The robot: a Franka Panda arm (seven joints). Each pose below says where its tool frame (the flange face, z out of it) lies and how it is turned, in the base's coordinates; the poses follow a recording.
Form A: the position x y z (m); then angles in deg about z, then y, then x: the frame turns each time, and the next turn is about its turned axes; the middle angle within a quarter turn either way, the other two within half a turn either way.
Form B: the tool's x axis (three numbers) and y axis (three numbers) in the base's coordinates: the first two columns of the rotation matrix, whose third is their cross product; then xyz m. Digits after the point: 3 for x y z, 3 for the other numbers.
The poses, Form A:
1: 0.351 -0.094 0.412 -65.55 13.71 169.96
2: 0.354 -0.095 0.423 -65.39 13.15 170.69
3: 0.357 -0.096 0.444 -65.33 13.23 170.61
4: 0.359 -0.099 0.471 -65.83 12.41 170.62
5: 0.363 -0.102 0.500 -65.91 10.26 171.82
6: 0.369 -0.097 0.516 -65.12 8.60 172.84
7: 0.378 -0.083 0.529 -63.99 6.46 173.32
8: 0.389 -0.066 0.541 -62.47 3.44 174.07
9: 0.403 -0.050 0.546 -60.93 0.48 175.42
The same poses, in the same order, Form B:
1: 0.402 -0.884 -0.237 -0.879 -0.445 0.169 0.351 -0.094 0.412
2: 0.406 -0.885 -0.228 -0.882 -0.444 0.158 0.354 -0.095 0.423
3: 0.406 -0.885 -0.229 -0.881 -0.446 0.159 0.357 -0.096 0.444
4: 0.400 -0.891 -0.215 -0.886 -0.436 0.159 0.359 -0.099 0.471
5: 0.402 -0.898 -0.178 -0.893 -0.427 0.140 0.363 -0.102 0.500
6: 0.416 -0.897 -0.150 -0.892 -0.434 0.123 0.369 -0.097 0.516
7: 0.436 -0.893 -0.113 -0.887 -0.447 0.116 0.378 -0.083 0.529
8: 0.461 -0.885 -0.060 -0.879 -0.465 0.103 0.389 -0.066 0.541
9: 0.486 -0.874 -0.008 -0.871 -0.485 0.080 0.403 -0.050 0.546
